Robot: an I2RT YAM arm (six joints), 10 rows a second.
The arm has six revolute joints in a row. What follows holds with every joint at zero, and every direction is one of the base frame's.
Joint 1 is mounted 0.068 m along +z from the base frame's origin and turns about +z.
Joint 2 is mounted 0.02 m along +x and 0.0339 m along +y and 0.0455 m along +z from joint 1 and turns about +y.
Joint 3 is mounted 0.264 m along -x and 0.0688 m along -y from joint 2 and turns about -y.
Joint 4 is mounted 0.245 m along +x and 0.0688 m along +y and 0.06 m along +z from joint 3 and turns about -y.
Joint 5 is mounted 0.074 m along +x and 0.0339 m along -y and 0.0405 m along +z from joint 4 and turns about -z.
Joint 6 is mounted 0.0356 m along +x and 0.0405 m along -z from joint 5 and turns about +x.
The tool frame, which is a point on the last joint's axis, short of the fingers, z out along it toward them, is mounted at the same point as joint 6; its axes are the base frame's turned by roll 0, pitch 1.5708 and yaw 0 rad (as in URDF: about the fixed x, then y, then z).
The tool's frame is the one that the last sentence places.
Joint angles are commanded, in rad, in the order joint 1, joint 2, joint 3, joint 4, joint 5, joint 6. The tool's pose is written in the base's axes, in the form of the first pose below.
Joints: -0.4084, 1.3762, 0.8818, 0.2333, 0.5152, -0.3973
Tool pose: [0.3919 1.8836 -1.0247 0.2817 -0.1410 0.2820]
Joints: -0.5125, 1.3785, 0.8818, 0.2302, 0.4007, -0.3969
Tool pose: [0.4067 1.8927 -0.9906 0.2691 -0.1673 0.2805]
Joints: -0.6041, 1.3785, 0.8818, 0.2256, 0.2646, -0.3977
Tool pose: [0.3928 1.8988 -0.9292 0.2564 -0.1883 0.2796]
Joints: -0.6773, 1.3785, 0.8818, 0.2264, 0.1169, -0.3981
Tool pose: [0.3528 1.8949 -0.8469 0.2459 -0.2031 0.2794]
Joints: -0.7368, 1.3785, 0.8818, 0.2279, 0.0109, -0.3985
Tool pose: [0.3305 1.8879 -0.7938 0.2361 -0.2148 0.2795]
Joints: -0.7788, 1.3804, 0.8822, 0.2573, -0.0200, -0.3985
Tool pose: [0.3424 1.8574 -0.8065 0.2285 -0.2245 0.2822]
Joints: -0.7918, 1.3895, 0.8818, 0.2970, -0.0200, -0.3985
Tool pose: [0.3487 1.8271 -0.8280 0.2273 -0.2292 0.2836]
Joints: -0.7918, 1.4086, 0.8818, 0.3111, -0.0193, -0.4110
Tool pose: [0.3391 1.8360 -0.8351 0.2298 -0.2318 0.2793]
